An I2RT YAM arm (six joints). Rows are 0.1 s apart.
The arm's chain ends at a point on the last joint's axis. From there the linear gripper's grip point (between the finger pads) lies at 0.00 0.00 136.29 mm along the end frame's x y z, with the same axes.
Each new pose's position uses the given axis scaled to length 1; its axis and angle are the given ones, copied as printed.
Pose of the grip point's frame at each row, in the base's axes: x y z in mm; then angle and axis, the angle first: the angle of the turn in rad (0 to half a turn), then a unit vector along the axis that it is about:
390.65 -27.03 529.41 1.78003 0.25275 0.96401 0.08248
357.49 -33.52 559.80 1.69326 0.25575 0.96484 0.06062
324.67 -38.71 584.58 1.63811 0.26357 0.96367 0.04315
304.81 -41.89 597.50 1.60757 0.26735 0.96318 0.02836
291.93 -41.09 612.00 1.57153 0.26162 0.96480 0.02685
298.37 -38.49 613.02 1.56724 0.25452 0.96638 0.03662
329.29 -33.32 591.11 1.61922 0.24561 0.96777 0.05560
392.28 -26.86 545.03 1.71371 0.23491 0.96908 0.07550
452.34 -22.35 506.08 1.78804 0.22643 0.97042 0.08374
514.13 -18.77 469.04 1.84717 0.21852 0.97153 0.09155
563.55 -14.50 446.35 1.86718 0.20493 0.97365 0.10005
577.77 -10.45 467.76 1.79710 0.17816 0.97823 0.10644
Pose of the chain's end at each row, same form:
258.70 -6.42 556.60 1.78003 0.25275 0.96401 0.08248
224.61 -7.87 575.89 1.69326 0.25575 0.96484 0.06062
191.97 -8.92 593.48 1.63811 0.26357 0.96367 0.04315
172.56 -9.34 602.40 1.60757 0.26735 0.96318 0.02836
159.48 -8.97 612.00 1.57153 0.26162 0.96480 0.02685
165.40 -8.61 612.35 1.56724 0.25452 0.96638 0.03662
195.60 -7.57 597.27 1.61922 0.24561 0.96777 0.05560
258.79 -6.56 563.55 1.71371 0.23491 0.96908 0.07550
320.05 -5.68 534.29 1.78804 0.22643 0.97042 0.08374
383.27 -5.55 504.78 1.84717 0.21852 0.97153 0.09155
433.03 -4.94 484.39 1.86718 0.20493 0.97365 0.10005
444.68 -4.16 496.45 1.79710 0.17816 0.97823 0.10644

